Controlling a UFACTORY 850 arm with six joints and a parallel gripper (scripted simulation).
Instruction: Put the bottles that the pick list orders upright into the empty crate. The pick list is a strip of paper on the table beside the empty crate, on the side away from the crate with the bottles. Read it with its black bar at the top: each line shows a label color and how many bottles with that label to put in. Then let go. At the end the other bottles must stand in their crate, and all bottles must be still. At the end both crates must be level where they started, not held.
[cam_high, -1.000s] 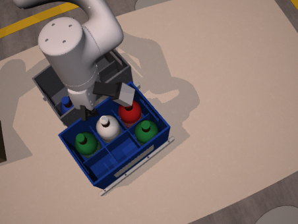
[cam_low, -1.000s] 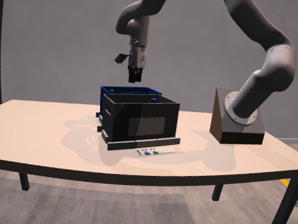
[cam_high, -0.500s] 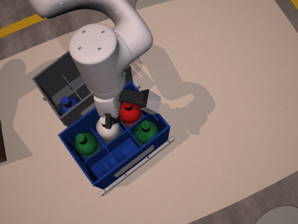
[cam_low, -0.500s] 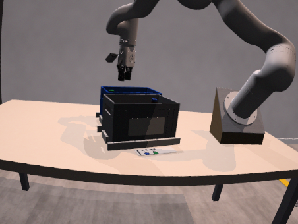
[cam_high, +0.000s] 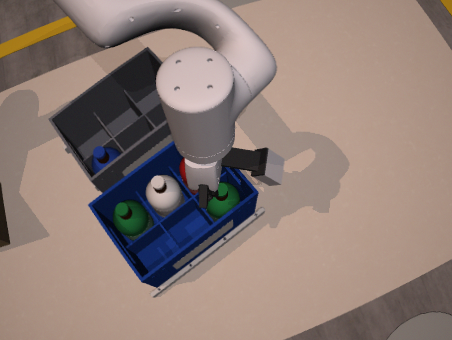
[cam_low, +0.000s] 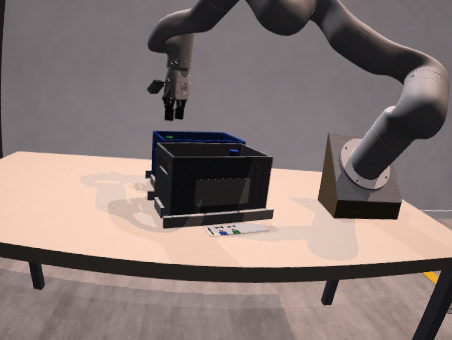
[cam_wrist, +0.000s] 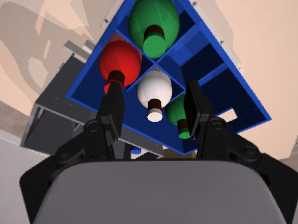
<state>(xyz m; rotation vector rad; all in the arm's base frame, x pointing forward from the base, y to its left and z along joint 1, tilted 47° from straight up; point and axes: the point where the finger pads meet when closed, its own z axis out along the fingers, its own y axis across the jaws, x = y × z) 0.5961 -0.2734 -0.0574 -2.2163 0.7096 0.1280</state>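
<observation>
Right now the green-label bottle is 1 cm ahead of my hand, 1 cm to the right of it and 15 cm below it. Also, from my hand: white bottle 9 cm behind, 6 cm to the left, 15 cm below; then blue crate 8 cm behind, 1 cm to the left, 16 cm below; then red-label bottle 1 cm behind, 7 cm to the left, 15 cm below.
</observation>
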